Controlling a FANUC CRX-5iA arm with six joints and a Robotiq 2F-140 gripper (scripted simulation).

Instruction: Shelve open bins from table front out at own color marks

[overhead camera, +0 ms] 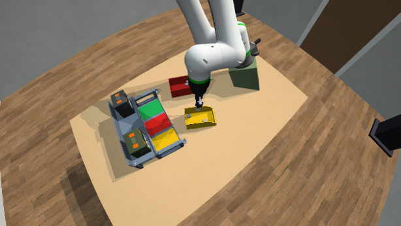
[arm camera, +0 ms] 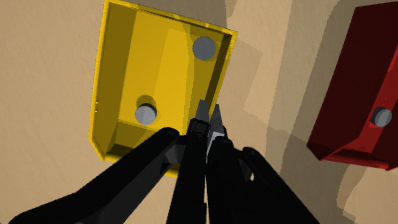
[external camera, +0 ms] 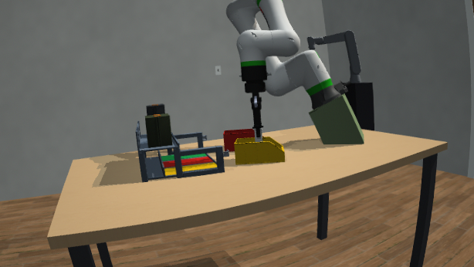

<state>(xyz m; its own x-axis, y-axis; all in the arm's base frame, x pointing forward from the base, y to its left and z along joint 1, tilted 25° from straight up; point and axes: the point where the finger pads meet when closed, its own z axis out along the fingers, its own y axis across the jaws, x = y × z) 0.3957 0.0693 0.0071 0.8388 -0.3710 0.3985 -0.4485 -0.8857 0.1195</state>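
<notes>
Right now the yellow bin is 20 mm ahead of my hand, 40 mm to the left of it and 40 mm below it. From my hand the other things lie so: red bin 30 mm behind, 190 mm to the right, 40 mm below.
</notes>
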